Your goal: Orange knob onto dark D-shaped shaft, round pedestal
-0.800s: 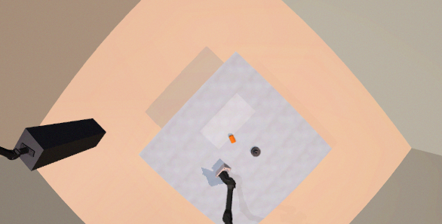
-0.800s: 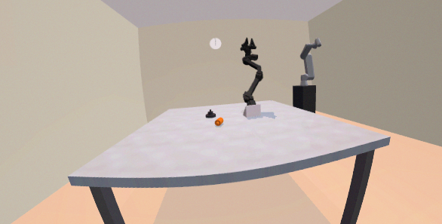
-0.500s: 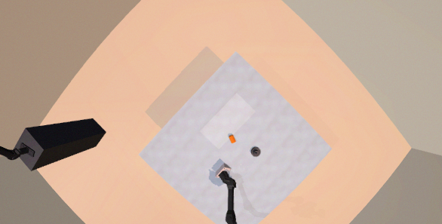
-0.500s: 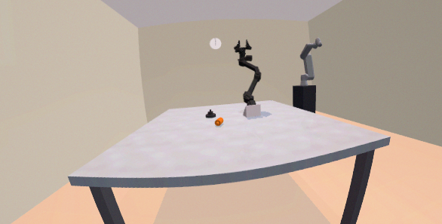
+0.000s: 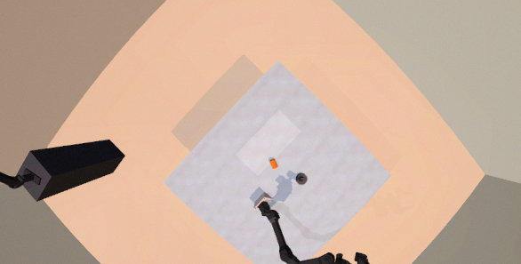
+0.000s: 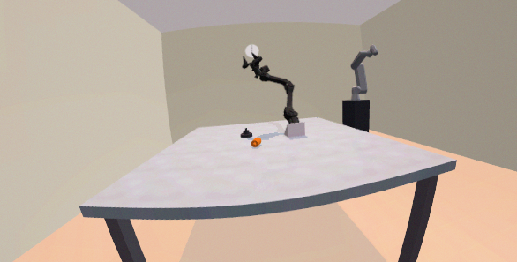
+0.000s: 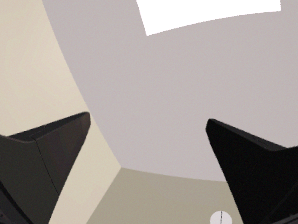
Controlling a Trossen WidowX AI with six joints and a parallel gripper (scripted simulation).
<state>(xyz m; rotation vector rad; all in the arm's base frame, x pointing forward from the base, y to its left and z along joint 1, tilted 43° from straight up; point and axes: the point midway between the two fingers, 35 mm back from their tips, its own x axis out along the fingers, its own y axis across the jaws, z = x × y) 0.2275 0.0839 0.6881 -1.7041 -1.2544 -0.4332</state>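
The orange knob lies 630 mm below my gripper tip, 540 mm to the left of it and 30 mm ahead of it. Also, from my gripper tip: round dark pedestal: 620 mm below, 300 mm to the left, 80 mm ahead.
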